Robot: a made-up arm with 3 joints. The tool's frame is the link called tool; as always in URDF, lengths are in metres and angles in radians. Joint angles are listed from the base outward.
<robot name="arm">
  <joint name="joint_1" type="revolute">
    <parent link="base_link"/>
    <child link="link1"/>
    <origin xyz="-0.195 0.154 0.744" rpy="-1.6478 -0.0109 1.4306"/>
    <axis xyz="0 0 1"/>
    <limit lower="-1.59" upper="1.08"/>
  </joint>
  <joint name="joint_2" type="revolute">
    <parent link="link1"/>
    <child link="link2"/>
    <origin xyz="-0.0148 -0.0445 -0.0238" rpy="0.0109 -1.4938 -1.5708"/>
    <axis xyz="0 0 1"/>
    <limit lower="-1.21" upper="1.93"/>
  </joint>
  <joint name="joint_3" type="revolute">
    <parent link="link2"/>
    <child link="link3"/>
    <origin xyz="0.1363 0.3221 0.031" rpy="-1.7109 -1.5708 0"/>
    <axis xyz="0 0 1"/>
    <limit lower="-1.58" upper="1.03"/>
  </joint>
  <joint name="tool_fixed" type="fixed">
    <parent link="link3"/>
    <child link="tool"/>
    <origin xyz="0.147 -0.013 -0.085" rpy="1.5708 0 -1.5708"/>
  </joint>
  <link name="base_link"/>
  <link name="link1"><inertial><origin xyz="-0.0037 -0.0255 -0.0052"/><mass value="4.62"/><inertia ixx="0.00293" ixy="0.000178" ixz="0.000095" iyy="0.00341" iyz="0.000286" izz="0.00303"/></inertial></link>
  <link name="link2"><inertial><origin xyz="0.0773 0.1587 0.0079"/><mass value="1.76"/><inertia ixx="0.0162" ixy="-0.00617" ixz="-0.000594" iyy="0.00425" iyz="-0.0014" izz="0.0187"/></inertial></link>
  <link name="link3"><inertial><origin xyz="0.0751 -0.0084 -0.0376"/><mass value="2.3"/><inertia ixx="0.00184" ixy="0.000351" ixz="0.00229" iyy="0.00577" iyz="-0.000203" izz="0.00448"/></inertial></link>
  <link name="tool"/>
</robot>
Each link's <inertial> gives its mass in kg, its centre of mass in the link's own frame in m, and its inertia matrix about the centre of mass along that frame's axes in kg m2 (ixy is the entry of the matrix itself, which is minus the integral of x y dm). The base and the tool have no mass. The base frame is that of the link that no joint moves.
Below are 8 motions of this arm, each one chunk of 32 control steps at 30 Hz.
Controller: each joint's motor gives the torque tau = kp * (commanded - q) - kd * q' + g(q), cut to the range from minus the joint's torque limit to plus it. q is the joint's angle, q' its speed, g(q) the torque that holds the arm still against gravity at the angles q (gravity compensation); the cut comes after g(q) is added. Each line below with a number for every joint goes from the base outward.
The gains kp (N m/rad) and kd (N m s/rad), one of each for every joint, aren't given. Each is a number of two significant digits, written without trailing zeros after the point. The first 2 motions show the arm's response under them.
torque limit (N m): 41 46 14
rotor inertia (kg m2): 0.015 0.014 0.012
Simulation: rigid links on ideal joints. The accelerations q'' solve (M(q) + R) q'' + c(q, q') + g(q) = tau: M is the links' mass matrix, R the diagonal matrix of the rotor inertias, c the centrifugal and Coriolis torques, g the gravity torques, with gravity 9.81 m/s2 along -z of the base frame. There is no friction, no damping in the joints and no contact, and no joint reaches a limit. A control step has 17 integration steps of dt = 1/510 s. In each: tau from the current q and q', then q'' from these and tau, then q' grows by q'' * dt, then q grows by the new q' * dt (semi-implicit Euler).
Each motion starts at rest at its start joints. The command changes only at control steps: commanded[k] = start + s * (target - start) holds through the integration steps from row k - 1 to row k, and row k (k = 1, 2, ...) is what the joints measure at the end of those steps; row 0 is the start. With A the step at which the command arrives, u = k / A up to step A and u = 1 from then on. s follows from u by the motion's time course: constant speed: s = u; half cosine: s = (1 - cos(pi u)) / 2; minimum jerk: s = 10 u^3 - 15 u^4 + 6 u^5; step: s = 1 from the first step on.
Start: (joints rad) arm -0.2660 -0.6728 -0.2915
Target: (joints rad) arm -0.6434 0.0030 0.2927
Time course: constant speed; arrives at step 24
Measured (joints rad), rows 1 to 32:
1: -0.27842 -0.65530 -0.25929
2: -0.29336 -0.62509 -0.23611
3: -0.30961 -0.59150 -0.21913
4: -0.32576 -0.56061 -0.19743
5: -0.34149 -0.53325 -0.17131
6: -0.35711 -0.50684 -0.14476
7: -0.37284 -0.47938 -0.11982
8: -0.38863 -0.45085 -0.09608
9: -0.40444 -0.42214 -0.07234
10: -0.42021 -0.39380 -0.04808
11: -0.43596 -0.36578 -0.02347
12: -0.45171 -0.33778 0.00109
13: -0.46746 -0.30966 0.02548
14: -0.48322 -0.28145 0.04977
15: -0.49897 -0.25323 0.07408
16: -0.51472 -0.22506 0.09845
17: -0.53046 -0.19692 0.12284
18: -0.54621 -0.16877 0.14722
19: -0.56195 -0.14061 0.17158
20: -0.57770 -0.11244 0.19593
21: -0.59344 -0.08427 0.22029
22: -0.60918 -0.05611 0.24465
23: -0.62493 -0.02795 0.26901
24: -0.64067 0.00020 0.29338
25: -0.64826 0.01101 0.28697
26: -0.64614 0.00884 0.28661
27: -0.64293 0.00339 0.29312
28: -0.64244 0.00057 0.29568
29: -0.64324 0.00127 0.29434
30: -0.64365 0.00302 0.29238
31: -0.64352 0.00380 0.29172
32: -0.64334 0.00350 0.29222
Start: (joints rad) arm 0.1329 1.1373 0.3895
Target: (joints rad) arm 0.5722 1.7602 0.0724
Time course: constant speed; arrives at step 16
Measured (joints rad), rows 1 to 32:
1: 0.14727 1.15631 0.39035
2: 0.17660 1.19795 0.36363
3: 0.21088 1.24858 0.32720
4: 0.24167 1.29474 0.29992
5: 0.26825 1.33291 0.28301
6: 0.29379 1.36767 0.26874
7: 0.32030 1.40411 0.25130
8: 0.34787 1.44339 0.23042
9: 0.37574 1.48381 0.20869
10: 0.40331 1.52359 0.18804
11: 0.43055 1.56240 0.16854
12: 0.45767 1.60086 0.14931
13: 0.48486 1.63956 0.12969
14: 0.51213 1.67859 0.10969
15: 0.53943 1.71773 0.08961
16: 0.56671 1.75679 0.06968
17: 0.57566 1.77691 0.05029
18: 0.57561 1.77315 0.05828
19: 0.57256 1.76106 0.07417
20: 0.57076 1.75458 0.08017
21: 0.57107 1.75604 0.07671
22: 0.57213 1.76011 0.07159
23: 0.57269 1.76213 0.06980
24: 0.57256 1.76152 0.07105
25: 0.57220 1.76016 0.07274
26: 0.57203 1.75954 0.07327
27: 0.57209 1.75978 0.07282
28: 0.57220 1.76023 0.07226
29: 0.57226 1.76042 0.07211
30: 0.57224 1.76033 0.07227
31: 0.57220 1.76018 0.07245
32: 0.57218 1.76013 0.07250
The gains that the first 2 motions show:
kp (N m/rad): 370 430 87
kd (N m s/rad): 8.4 8.8 1.3
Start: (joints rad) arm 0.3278 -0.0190 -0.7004
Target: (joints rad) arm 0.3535 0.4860 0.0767
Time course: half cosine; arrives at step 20
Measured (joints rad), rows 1 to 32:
1: 0.32752 -0.01701 -0.69544
2: 0.32733 -0.00968 -0.68051
3: 0.32801 0.00447 -0.65645
4: 0.32937 0.02501 -0.62439
5: 0.33099 0.05078 -0.58474
6: 0.33272 0.08081 -0.53823
7: 0.33459 0.11440 -0.48601
8: 0.33662 0.15090 -0.42951
9: 0.33875 0.18948 -0.37022
10: 0.34092 0.22918 -0.30955
11: 0.34304 0.26897 -0.24896
12: 0.34506 0.30787 -0.18992
13: 0.34695 0.34493 -0.13391
14: 0.34866 0.37927 -0.08229
15: 0.35016 0.41003 -0.03635
16: 0.35143 0.43647 0.00279
17: 0.35244 0.45792 0.03420
18: 0.35319 0.47385 0.05709
19: 0.35365 0.48385 0.07090
20: 0.35383 0.48769 0.07531
21: 0.35377 0.48735 0.07558
22: 0.35357 0.48611 0.07671
23: 0.35340 0.48549 0.07741
24: 0.35337 0.48561 0.07711
25: 0.35345 0.48598 0.07663
26: 0.35354 0.48617 0.07647
27: 0.35356 0.48612 0.07658
28: 0.35352 0.48600 0.07673
29: 0.35349 0.48594 0.07677
30: 0.35348 0.48596 0.07673
31: 0.35349 0.48600 0.07669
32: 0.35351 0.48602 0.07668

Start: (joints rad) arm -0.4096 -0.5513 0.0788
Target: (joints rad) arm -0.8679 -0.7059 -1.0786
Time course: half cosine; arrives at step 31
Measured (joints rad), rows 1 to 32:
1: -0.41046 -0.55175 0.07609
2: -0.41343 -0.55301 0.06736
3: -0.41884 -0.55492 0.05232
4: -0.42653 -0.55744 0.03151
5: -0.43639 -0.56069 0.00531
6: -0.44832 -0.56471 -0.02600
7: -0.46220 -0.56941 -0.06216
8: -0.47790 -0.57470 -0.10283
9: -0.49526 -0.58052 -0.14761
10: -0.51409 -0.58681 -0.19603
11: -0.53421 -0.59354 -0.24757
12: -0.55541 -0.60063 -0.30171
13: -0.57747 -0.60801 -0.35789
14: -0.60016 -0.61560 -0.41554
15: -0.62326 -0.62333 -0.47407
16: -0.64651 -0.63112 -0.53287
17: -0.66969 -0.63890 -0.59134
18: -0.69255 -0.64659 -0.64887
19: -0.71486 -0.65410 -0.70487
20: -0.73639 -0.66137 -0.75877
21: -0.75691 -0.66831 -0.81000
22: -0.77622 -0.67486 -0.85805
23: -0.79412 -0.68094 -0.90242
24: -0.81042 -0.68648 -0.94266
25: -0.82496 -0.69143 -0.97834
26: -0.83759 -0.69573 -1.00911
27: -0.84817 -0.69934 -1.03464
28: -0.85660 -0.70221 -1.05469
29: -0.86280 -0.70430 -1.06904
30: -0.86670 -0.70561 -1.07755
31: -0.86826 -0.70611 -1.08013
32: -0.86818 -0.70606 -1.07911

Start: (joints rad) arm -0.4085 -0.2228 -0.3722
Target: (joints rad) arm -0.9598 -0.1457 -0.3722
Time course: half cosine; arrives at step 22
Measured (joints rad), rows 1 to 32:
1: -0.41019 -0.22253 -0.37164
2: -0.41664 -0.22162 -0.37084
3: -0.42923 -0.21988 -0.37081
4: -0.44748 -0.21724 -0.37128
5: -0.47053 -0.21386 -0.37171
6: -0.49778 -0.20992 -0.37194
7: -0.52878 -0.20552 -0.37210
8: -0.56296 -0.20069 -0.37229
9: -0.59964 -0.19550 -0.37253
10: -0.63805 -0.19007 -0.37277
11: -0.67740 -0.18453 -0.37299
12: -0.71688 -0.17901 -0.37318
13: -0.75572 -0.17360 -0.37335
14: -0.79310 -0.16842 -0.37349
15: -0.82827 -0.16356 -0.37361
16: -0.86050 -0.15913 -0.37371
17: -0.88915 -0.15521 -0.37377
18: -0.91363 -0.15188 -0.37381
19: -0.93343 -0.14920 -0.37381
20: -0.94816 -0.14722 -0.37378
21: -0.95750 -0.14599 -0.37373
22: -0.96127 -0.14552 -0.37364
23: -0.96102 -0.14554 -0.37297
24: -0.95985 -0.14569 -0.37202
25: -0.95944 -0.14580 -0.37179
26: -0.95964 -0.14577 -0.37207
27: -0.95984 -0.14569 -0.37229
28: -0.95987 -0.14566 -0.37230
29: -0.95982 -0.14568 -0.37222
30: -0.95978 -0.14571 -0.37217
31: -0.95979 -0.14572 -0.37218
32: -0.95980 -0.14571 -0.37220

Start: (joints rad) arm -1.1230 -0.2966 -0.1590
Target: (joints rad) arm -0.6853 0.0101 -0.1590
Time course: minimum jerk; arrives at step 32
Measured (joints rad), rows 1 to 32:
1: -1.12292 -0.29655 -0.15898
2: -1.12233 -0.29617 -0.15887
3: -1.12056 -0.29500 -0.15871
4: -1.11707 -0.29257 -0.15858
5: -1.11150 -0.28861 -0.15854
6: -1.10363 -0.28296 -0.15856
7: -1.09333 -0.27559 -0.15860
8: -1.08055 -0.26648 -0.15863
9: -1.06536 -0.25566 -0.15868
10: -1.04786 -0.24322 -0.15875
11: -1.02825 -0.22929 -0.15883
12: -1.00677 -0.21407 -0.15893
13: -0.98372 -0.19776 -0.15903
14: -0.95944 -0.18061 -0.15913
15: -0.93428 -0.16289 -0.15922
16: -0.90864 -0.14486 -0.15932
17: -0.88292 -0.12680 -0.15940
18: -0.85751 -0.10900 -0.15948
19: -0.83281 -0.09174 -0.15955
20: -0.80921 -0.07527 -0.15961
21: -0.78706 -0.05984 -0.15966
22: -0.76666 -0.04568 -0.15970
23: -0.74831 -0.03295 -0.15972
24: -0.73221 -0.02182 -0.15973
25: -0.71852 -0.01238 -0.15972
26: -0.70732 -0.00468 -0.15969
27: -0.69860 0.00129 -0.15965
28: -0.69227 0.00559 -0.15959
29: -0.68812 0.00838 -0.15950
30: -0.68583 0.00988 -0.15940
31: -0.68498 0.01039 -0.15927
32: -0.68500 0.01031 -0.15912

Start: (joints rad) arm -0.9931 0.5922 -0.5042
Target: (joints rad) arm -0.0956 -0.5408 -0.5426
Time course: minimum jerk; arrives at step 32
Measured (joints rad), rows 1 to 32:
1: -0.99295 0.59200 -0.50435
2: -0.99181 0.59053 -0.50515
3: -0.98838 0.58608 -0.50631
4: -0.98141 0.57703 -0.50729
5: -0.97010 0.56235 -0.50799
6: -0.95403 0.54151 -0.50863
7: -0.93296 0.51433 -0.50941
8: -0.90682 0.48075 -0.51034
9: -0.87567 0.44089 -0.51138
10: -0.83973 0.39507 -0.51249
11: -0.79938 0.34379 -0.51366
12: -0.75510 0.28775 -0.51491
13: -0.70752 0.22773 -0.51624
14: -0.65734 0.16462 -0.51762
15: -0.60536 0.09936 -0.51905
16: -0.55243 0.03295 -0.52052
17: -0.49942 -0.03359 -0.52202
18: -0.44720 -0.09923 -0.52355
19: -0.39663 -0.16296 -0.52510
20: -0.34847 -0.22381 -0.52666
21: -0.30343 -0.28087 -0.52823
22: -0.26211 -0.33332 -0.52979
23: -0.22501 -0.38047 -0.53131
24: -0.19252 -0.42176 -0.53279
25: -0.16489 -0.45680 -0.53421
26: -0.14224 -0.48539 -0.53554
27: -0.12453 -0.50757 -0.53677
28: -0.11156 -0.52361 -0.53791
29: -0.10292 -0.53403 -0.53895
30: -0.09798 -0.53966 -0.53993
31: -0.09588 -0.54165 -0.54088
32: -0.09548 -0.54148 -0.54185

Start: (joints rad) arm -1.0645 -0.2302 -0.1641
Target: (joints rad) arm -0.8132 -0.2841 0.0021
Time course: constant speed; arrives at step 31
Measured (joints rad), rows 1 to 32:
1: -1.05967 -0.23088 -0.16079
2: -1.05056 -0.23277 -0.15400
3: -1.04127 -0.23523 -0.14722
4: -1.03304 -0.23734 -0.14163
5: -1.02520 -0.23895 -0.13669
6: -1.01722 -0.24043 -0.13167
7: -1.00909 -0.24207 -0.12634
8: -1.00094 -0.24387 -0.12086
9: -0.99282 -0.24570 -0.11540
10: -0.98472 -0.24746 -0.11004
11: -0.97662 -0.24917 -0.10472
12: -0.96852 -0.25088 -0.09939
13: -0.96041 -0.25262 -0.09403
14: -0.95230 -0.25437 -0.08865
15: -0.94420 -0.25611 -0.08328
16: -0.93609 -0.25785 -0.07793
17: -0.92798 -0.25959 -0.07257
18: -0.91988 -0.26133 -0.06721
19: -0.91177 -0.26306 -0.06185
20: -0.90367 -0.26480 -0.05649
21: -0.89556 -0.26654 -0.05113
22: -0.88745 -0.26828 -0.04577
23: -0.87935 -0.27002 -0.04041
24: -0.87124 -0.27176 -0.03505
25: -0.86314 -0.27350 -0.02969
26: -0.85503 -0.27524 -0.02433
27: -0.84692 -0.27698 -0.01897
28: -0.83882 -0.27872 -0.01361
29: -0.83071 -0.28046 -0.00825
30: -0.82261 -0.28219 -0.00289
31: -0.81450 -0.28393 0.00247
32: -0.81150 -0.28507 0.00416

